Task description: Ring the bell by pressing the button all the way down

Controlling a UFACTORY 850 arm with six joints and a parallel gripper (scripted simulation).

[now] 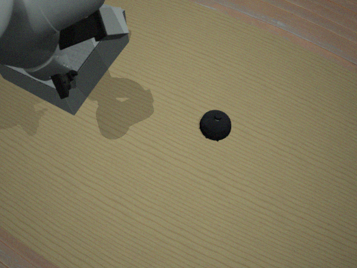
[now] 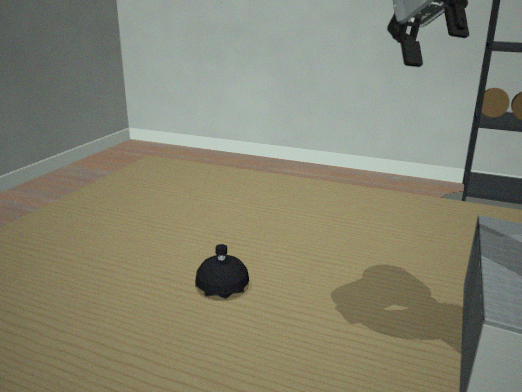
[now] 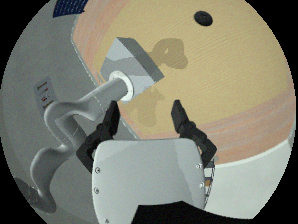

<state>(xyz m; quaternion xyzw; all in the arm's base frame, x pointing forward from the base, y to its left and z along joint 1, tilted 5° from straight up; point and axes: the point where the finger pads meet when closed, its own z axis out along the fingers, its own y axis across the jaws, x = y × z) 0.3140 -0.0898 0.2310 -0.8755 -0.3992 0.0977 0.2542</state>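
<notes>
The button lies 25 cm ahead of my hand, 19 cm to the left of it and 30 cm below it. From my hand the other things lie so: black dome-shaped bell 25 cm ahead, 19 cm to the left, 32 cm below.
</notes>
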